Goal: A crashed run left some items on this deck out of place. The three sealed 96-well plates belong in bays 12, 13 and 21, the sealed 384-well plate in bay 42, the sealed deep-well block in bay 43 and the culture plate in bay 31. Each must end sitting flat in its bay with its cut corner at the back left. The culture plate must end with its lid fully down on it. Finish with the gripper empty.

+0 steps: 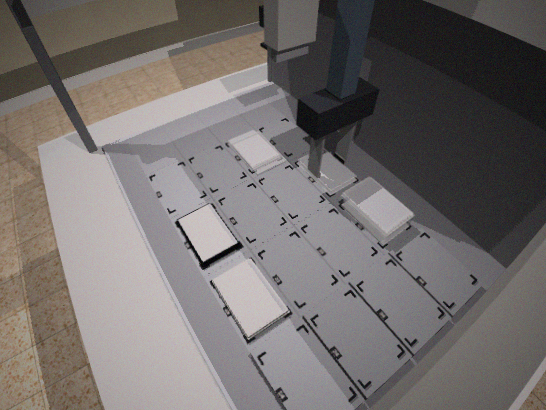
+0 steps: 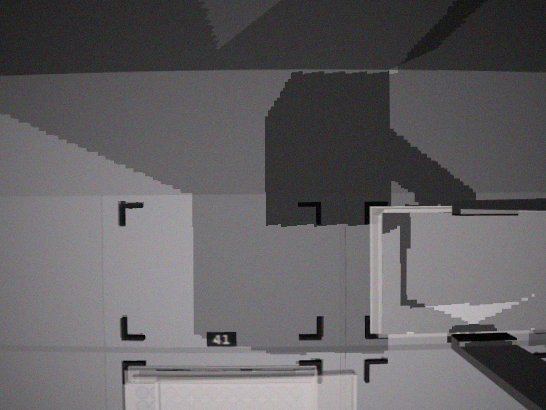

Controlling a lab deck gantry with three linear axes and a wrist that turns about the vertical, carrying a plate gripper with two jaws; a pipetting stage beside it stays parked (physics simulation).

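Places are measured from the robot's base along level axes (x down, y left, z ahead), in metres.
Pixels of known places: gripper, between the fingertips: [image 1: 327, 165] [image 2: 479, 274]; robot's base, origin of its link: [image 1: 151, 177].
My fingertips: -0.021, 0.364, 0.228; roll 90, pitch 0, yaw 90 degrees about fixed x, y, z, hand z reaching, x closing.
Note:
Ahead of a thing's pixels: the offset from my fingertips to its top centre, as dx, dy, dz. "spot": to the spot under its first point.
My gripper [image 1: 330, 168] [image 2: 484, 272] is down at bay 42. Its jaws look shut on the long sides of a pale plate @(+0.007, +0.000, +0.000) [image 1: 341, 176] [image 2: 435, 270], which looks flat in that bay; its wells and cut corner cannot be made out. The culture plate @(-0.001, -0.107, -0.140) [image 1: 254, 150] [image 2: 225, 395] is in bay 31, with a clear outline shifted right, so its lid looks askew. A tall pale block @(-0.035, -0.011, +0.164) [image 1: 385, 207] is in bay 43. A black-rimmed plate @(+0.007, -0.321, +0.000) [image 1: 207, 231] is in bay 12 and a pale plate @(+0.007, -0.321, +0.164) [image 1: 251, 297] in bay 13. I cannot make out a sixth item.
The bay 41 label @(spot: +0.021, -0.046, -0.164) [image 2: 221, 339] shows left of the held plate. The parked pipetting stage [image 1: 290, 25] hangs beside the gripper column [image 1: 350, 45]. A dark post [image 1: 55, 75] rises at the deck's back left corner. Shadows cover the back of the deck.

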